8 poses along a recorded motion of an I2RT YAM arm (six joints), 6.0 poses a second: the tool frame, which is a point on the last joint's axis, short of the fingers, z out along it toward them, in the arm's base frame.
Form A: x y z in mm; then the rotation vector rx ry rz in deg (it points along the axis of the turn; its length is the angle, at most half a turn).
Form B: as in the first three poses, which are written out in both.
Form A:
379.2 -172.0 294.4 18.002 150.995 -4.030
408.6 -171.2 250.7 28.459 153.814 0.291
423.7 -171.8 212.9 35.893 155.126 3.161
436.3 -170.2 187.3 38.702 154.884 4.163
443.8 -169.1 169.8 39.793 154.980 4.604
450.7 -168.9 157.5 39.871 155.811 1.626
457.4 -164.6 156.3 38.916 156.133 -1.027
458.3 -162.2 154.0 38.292 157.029 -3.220
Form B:
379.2 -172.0 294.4 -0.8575 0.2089 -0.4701 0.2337 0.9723 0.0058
408.6 -171.2 250.7 -0.8531 0.3436 -0.3926 0.3421 0.9366 0.0763
423.7 -171.8 212.9 -0.8369 0.4319 -0.3364 0.4178 0.9009 0.1172
436.3 -170.2 187.3 -0.8241 0.4645 -0.3242 0.4464 0.8849 0.1331
443.8 -169.1 169.8 -0.8202 0.4768 -0.3161 0.4572 0.8785 0.1388
450.7 -168.9 157.5 -0.8251 0.4703 -0.3131 0.4637 0.8803 0.1004
457.4 -164.6 156.3 -0.8313 0.4543 -0.3203 0.4585 0.8862 0.0670
458.3 -162.2 154.0 -0.8399 0.4422 -0.3148 0.4547 0.8899 0.0368

